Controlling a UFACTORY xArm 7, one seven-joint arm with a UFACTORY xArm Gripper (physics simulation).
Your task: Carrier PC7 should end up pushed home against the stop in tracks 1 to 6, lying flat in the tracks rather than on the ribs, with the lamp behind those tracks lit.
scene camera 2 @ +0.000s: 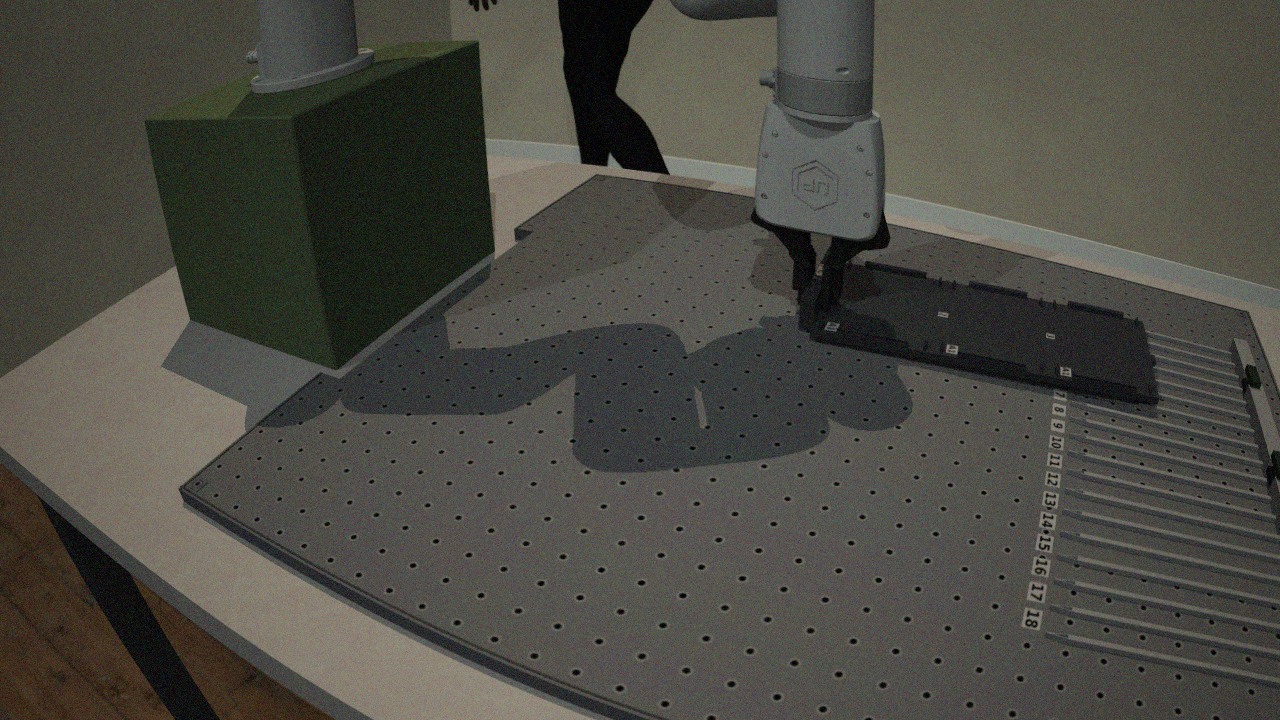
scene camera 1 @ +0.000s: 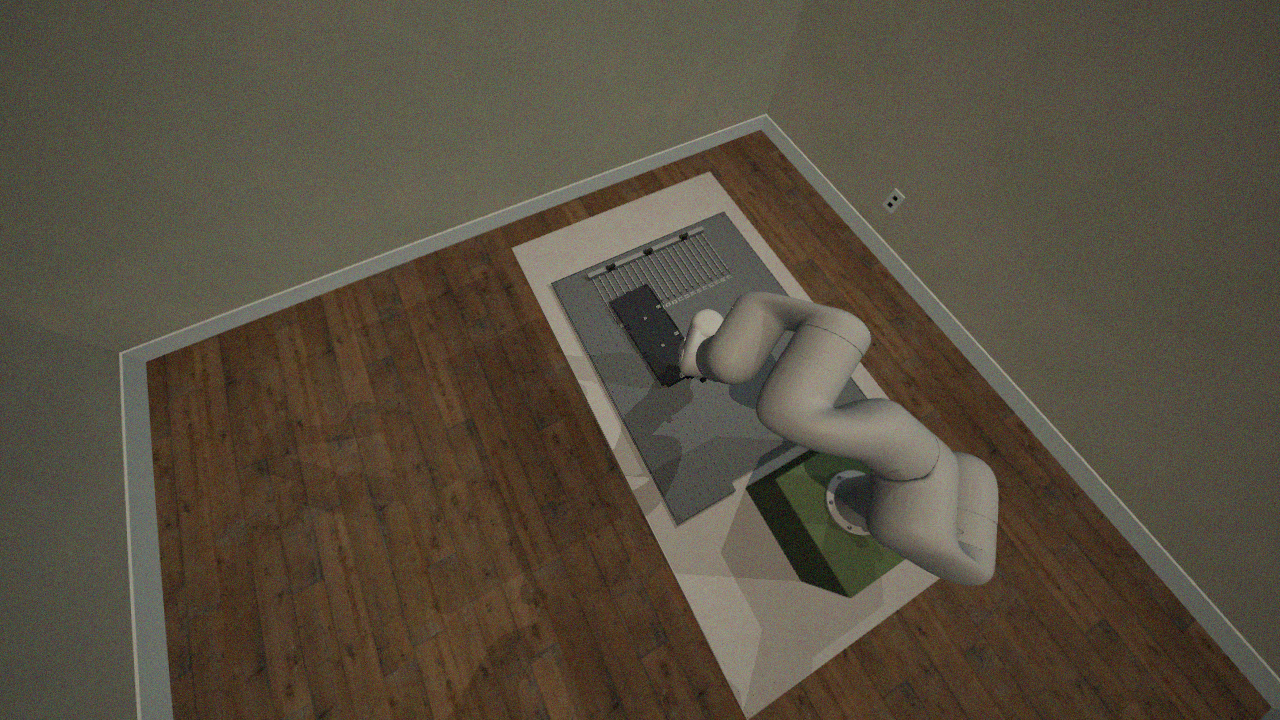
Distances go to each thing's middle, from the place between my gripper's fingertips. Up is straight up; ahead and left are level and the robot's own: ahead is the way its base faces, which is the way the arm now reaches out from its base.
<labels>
Right now the black carrier (scene camera 2: 889, 310) is 16 cm ahead of my hand and 2 cm to the left of it.
</labels>
